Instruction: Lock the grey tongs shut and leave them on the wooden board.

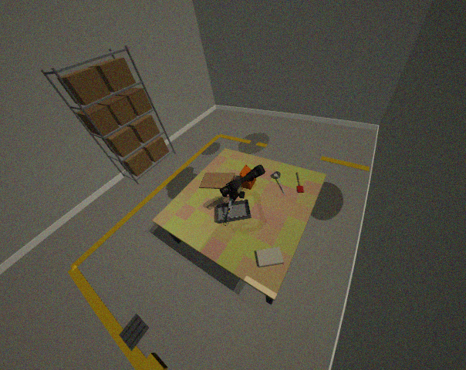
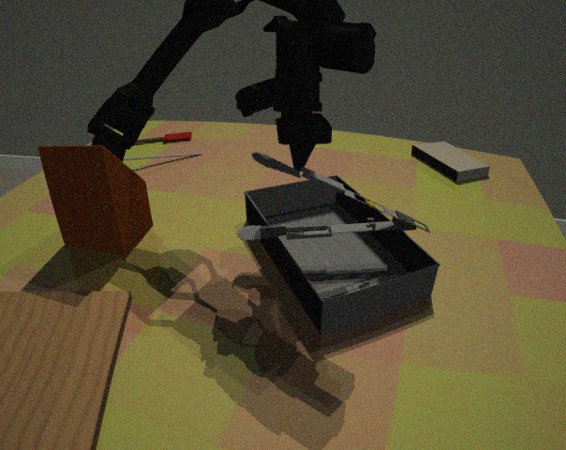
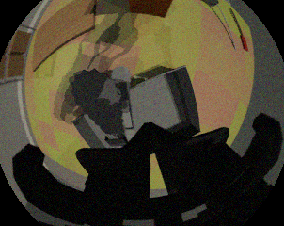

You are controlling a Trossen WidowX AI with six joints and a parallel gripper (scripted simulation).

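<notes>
The roasting tin is 100 mm below my gripper tip and 50 mm ahead of it. The rest, counted from my gripper tip: board: 410 mm to the right, 220 mm behind, 120 mm below; then grey slab: 470 mm to the left, 260 mm ahead, 120 mm below.
</notes>
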